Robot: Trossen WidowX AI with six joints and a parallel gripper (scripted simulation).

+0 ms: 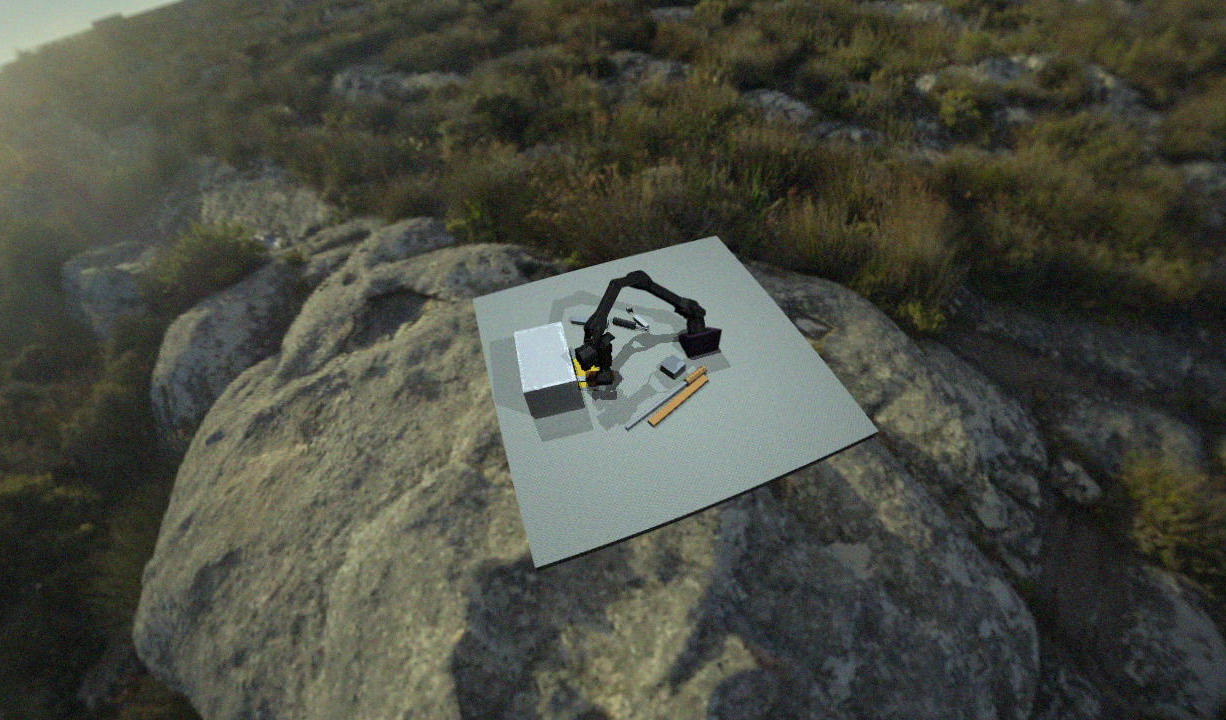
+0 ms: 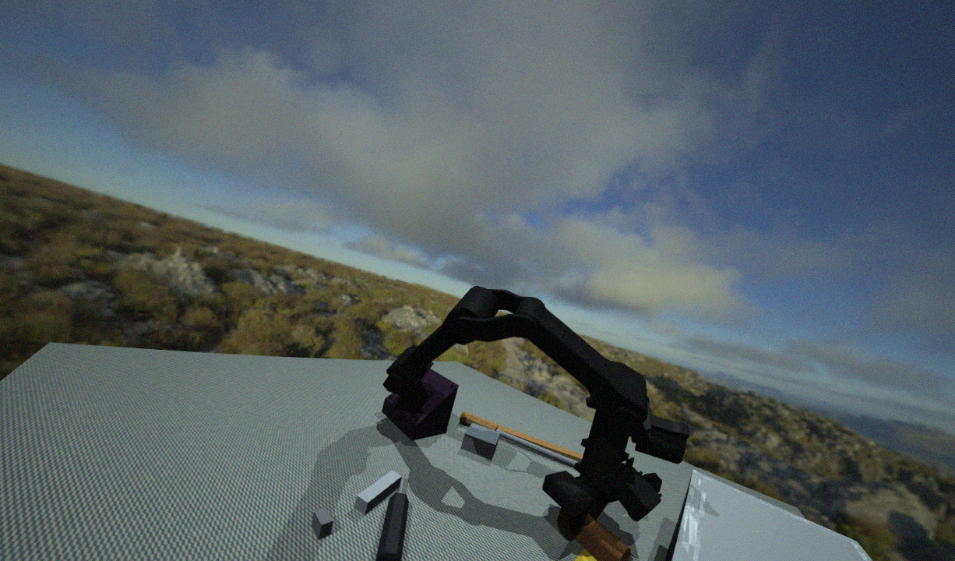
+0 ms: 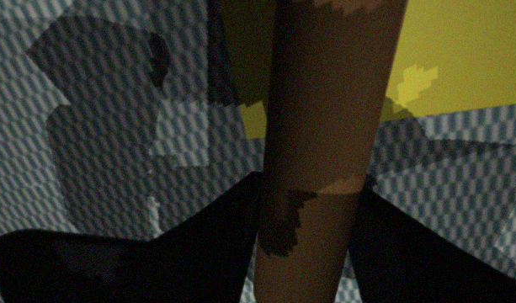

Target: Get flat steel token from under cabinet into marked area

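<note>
Right now my gripper tip is 260 mm past the grey block, 70 mm to the right of it and 10 mm below it. The rest, counted from my gripper tip: grey bar: 250 mm behind, 210 mm to the right; then small grey cube: 240 mm behind, 300 mm to the right; then wooden stick: 210 mm behind, 220 mm to the left.
</note>
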